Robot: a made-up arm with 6 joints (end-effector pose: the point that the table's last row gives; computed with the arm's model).
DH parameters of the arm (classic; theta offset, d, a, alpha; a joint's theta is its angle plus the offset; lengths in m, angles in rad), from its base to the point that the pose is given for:
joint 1: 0 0.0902 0 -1.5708
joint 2: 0.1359 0 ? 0
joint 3: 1.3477 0 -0.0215 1.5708
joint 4: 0 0.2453 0 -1.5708
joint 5: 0 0 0.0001 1.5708
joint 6: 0 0.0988 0 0
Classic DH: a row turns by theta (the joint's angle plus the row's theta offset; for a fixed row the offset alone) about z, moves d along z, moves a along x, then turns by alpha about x.
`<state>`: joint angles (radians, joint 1 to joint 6).
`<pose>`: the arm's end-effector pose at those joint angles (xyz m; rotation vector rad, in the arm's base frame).
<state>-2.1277 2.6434 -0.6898 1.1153 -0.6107 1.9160</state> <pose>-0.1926 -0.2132 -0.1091 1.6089 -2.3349 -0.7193</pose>
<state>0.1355 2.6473 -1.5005 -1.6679 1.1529 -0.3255</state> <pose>0.5075 -0.0216 -0.0187 1.7071 -1.3709 1.4198</pose>
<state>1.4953 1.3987 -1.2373 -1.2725 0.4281 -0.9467</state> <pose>0.0635 0.3181 0.4311 -1.8333 -0.1957 -0.8569</pose>
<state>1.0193 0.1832 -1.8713 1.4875 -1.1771 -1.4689</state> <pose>-0.1451 -0.4093 0.4736 1.2219 0.3341 1.0236</pose>
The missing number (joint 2, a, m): -0.3566
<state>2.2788 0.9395 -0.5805 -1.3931 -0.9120 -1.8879</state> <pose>-0.1459 0.0523 0.3558 0.0197 -1.6005 0.0270</pose>
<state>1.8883 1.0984 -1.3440 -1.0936 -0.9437 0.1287</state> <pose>-0.1143 0.1203 0.5809 -0.8857 -0.6252 1.3314</pose>
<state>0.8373 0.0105 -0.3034 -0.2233 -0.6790 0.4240</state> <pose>-0.0664 -0.0532 0.3379 -0.2972 0.4858 1.0952</pose>
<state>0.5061 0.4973 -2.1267 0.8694 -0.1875 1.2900</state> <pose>-0.3170 -0.1917 0.6351 -0.1359 -0.3922 2.6491</pose>
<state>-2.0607 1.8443 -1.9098 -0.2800 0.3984 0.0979</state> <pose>-0.2337 -0.4156 0.4532 1.7983 1.1744 -1.5732</pose>
